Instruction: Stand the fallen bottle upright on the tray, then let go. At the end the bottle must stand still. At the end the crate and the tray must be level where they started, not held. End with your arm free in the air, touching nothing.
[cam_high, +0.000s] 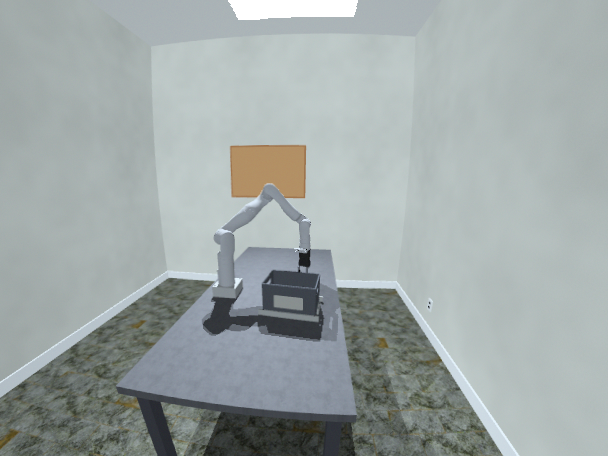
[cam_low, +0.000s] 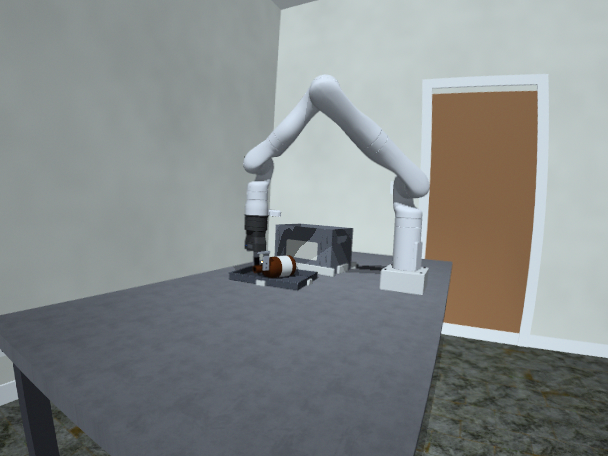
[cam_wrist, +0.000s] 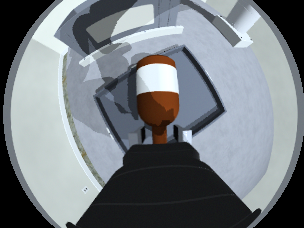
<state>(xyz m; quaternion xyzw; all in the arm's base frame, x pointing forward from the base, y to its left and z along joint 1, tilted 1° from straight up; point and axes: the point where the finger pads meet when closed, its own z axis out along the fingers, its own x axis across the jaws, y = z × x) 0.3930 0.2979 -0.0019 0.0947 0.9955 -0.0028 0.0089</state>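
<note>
My hand is 5 cm to the left of the bottle, 2 cm above it and 1 cm past it. The rest, counted from my hand: tray 5 cm to the right, 5 cm below, 2 cm behind; crate 34 cm to the right, 3 cm ahead, 2 cm above.
</note>
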